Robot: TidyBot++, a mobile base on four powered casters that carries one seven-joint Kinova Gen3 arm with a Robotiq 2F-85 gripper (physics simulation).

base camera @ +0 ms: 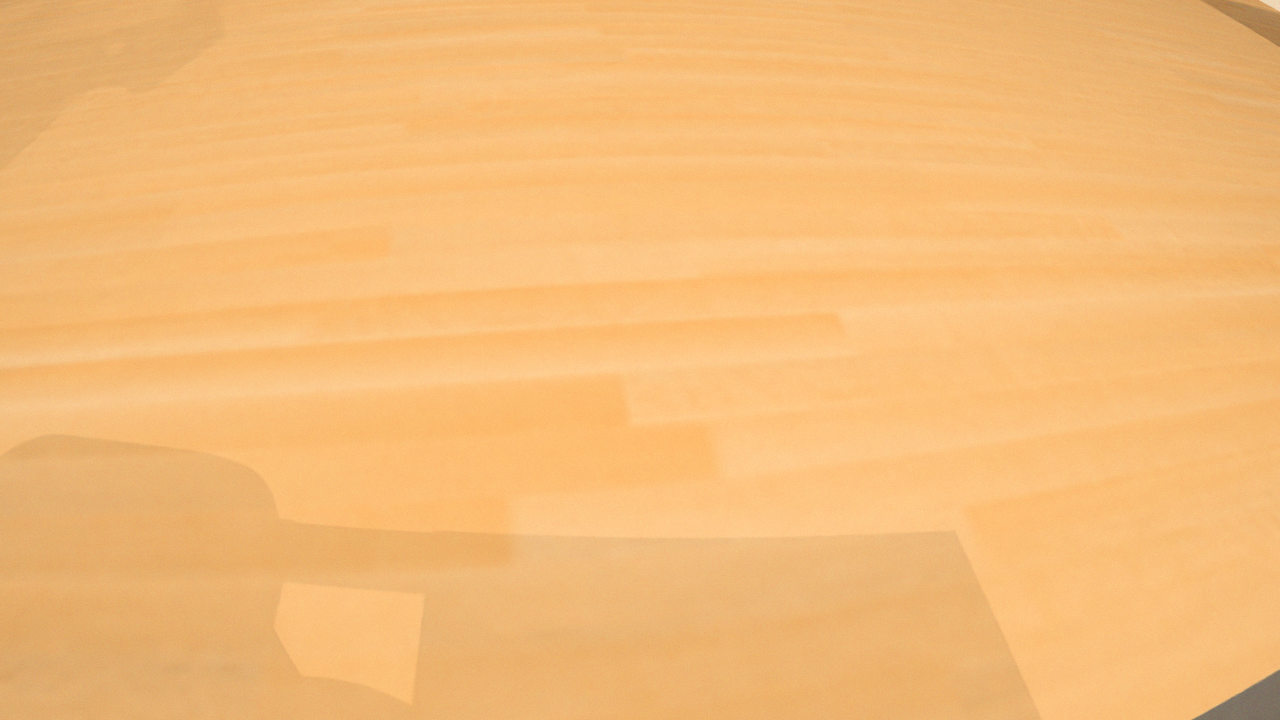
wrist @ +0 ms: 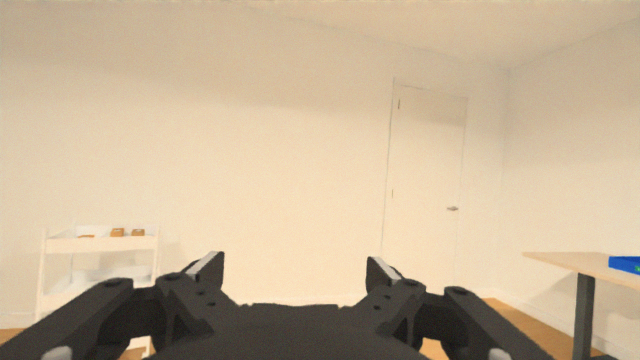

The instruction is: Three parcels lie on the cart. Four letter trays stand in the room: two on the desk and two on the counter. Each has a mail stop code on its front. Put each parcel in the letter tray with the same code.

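Frame: origin at the arm's base, x left, y ahead, z down, level; metres.
Where they show: gripper, fingertip midpoint: (wrist: 296,269).
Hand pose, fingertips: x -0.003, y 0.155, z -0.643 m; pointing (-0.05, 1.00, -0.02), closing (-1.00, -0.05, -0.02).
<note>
Each offset is from my fingertips to the top centre of the thing. Level surfaces: height alone.
A white cart (wrist: 100,244) stands at the far left in the wrist view, across the room. Three small brown parcels lie on its top: a flat one {dx +1.022, dy +1.283, dz +0.325 m} (wrist: 86,236) at the left, a box {dx +0.983, dy +1.479, dz +0.325 m} (wrist: 117,232) in the middle and another box {dx +0.883, dy +1.503, dz +0.327 m} (wrist: 138,232) at the right. Their codes are too small to read. A blue letter tray (wrist: 623,264) shows in part on the desk {dz +0.320 m} (wrist: 565,259) at the right edge, with a bit of green on its front. My gripper (wrist: 296,269) is open and empty, far from the cart and the desk. The counter does not show.
A closed door (wrist: 425,190) is in the far wall, between the cart and the desk. A dark desk leg (wrist: 584,315) stands at the right. The base camera view shows wooden floor {dz +1.040 m} (base camera: 671,268) with shadows across it, and a grey edge in its lower right corner.
</note>
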